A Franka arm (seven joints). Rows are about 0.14 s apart.
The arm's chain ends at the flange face. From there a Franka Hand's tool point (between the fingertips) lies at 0.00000 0.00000 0.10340 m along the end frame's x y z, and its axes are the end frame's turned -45 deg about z.
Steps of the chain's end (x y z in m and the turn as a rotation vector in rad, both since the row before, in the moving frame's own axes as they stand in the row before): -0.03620 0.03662 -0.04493 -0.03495 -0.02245 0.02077; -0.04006 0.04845 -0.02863 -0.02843 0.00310 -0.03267; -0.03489 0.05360 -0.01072 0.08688 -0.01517 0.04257
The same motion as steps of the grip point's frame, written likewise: -0.05570 0.00117 -0.04502 -0.00884 -0.04059 0.02077; -0.06440 0.00827 -0.02867 -0.02230 -0.01791 -0.03267; -0.05718 0.00589 -0.01112 0.07216 0.05071 0.04257
